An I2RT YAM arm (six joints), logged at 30 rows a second.
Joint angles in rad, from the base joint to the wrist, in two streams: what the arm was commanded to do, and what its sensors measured. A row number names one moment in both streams.
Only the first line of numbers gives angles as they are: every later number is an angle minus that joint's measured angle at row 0.
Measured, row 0:
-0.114 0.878 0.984 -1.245 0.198 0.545
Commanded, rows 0 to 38:
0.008 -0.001 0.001 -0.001 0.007 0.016
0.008 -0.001 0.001 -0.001 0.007 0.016
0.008 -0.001 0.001 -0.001 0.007 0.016
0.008 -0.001 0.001 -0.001 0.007 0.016
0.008 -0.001 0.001 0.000 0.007 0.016
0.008 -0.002 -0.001 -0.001 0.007 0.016
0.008 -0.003 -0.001 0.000 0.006 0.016
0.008 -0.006 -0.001 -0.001 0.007 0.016
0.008 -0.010 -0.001 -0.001 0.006 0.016
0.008 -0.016 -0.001 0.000 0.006 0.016
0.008 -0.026 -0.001 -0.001 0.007 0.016
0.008 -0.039 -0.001 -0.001 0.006 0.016
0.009 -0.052 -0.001 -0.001 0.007 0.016
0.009 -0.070 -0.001 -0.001 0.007 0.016
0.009 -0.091 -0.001 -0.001 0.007 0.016
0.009 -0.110 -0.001 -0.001 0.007 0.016
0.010 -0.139 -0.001 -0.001 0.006 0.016
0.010 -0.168 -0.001 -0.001 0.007 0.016
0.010 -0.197 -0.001 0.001 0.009 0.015
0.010 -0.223 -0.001 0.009 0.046 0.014
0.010 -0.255 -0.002 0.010 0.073 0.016
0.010 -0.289 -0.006 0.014 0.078 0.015
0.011 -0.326 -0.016 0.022 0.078 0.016
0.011 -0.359 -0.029 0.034 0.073 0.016
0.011 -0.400 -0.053 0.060 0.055 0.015
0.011 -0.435 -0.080 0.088 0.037 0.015
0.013 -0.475 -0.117 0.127 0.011 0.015
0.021 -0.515 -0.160 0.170 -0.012 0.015
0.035 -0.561 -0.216 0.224 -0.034 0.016
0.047 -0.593 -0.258 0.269 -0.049 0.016
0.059 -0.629 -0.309 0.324 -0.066 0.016
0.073 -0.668 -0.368 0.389 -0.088 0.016
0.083 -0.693 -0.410 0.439 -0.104 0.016
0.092 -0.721 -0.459 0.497 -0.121 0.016
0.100 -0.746 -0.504 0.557 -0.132 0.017
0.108 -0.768 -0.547 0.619 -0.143 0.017
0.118 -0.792 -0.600 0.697 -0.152 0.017
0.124 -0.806 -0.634 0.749 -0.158 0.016
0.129 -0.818 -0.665 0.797 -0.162 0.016
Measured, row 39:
0.106 -0.778 -0.596 0.728 -0.114 0.005
